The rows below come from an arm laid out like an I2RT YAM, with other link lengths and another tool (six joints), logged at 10 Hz.
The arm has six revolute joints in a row. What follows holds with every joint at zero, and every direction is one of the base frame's. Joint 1 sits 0.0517 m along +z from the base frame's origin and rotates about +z. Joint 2 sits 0.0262 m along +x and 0.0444 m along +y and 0.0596 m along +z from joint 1 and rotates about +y. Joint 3 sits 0.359 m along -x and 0.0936 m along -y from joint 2 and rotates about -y. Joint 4 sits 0.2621 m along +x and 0.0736 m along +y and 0.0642 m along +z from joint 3 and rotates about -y. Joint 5 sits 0.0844 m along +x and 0.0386 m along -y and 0.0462 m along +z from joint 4 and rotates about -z. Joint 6 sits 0.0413 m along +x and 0.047 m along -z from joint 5 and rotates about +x. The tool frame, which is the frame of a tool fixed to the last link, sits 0.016 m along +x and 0.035 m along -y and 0.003 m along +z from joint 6; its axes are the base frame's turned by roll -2.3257, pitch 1.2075 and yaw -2.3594 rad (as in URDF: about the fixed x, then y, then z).
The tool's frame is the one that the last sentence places.
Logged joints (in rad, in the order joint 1, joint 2, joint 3, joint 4, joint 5, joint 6), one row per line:
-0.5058, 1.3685, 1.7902, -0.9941, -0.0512, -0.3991
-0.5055, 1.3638, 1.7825, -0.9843, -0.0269, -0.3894
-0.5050, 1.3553, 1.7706, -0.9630, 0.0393, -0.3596
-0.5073, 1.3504, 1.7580, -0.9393, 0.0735, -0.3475
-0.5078, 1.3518, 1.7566, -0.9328, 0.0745, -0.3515
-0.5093, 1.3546, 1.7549, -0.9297, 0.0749, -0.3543
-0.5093, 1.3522, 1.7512, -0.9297, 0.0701, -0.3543
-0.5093, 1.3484, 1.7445, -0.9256, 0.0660, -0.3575
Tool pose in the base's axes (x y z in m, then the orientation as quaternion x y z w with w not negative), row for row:
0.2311, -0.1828, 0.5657, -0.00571, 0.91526, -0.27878, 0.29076
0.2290, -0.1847, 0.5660, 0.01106, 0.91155, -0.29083, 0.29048
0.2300, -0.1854, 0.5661, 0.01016, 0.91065, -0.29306, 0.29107
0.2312, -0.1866, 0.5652, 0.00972, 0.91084, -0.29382, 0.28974
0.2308, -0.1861, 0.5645, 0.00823, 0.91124, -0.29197, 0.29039
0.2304, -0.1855, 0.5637, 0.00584, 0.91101, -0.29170, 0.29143
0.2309, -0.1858, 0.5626, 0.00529, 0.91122, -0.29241, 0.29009
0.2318, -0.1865, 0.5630, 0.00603, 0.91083, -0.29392, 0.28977
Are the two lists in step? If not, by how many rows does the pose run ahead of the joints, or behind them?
The pose runs 2 rows ahead of the joints: the pose in row i belongs to the joints in row i + 2.
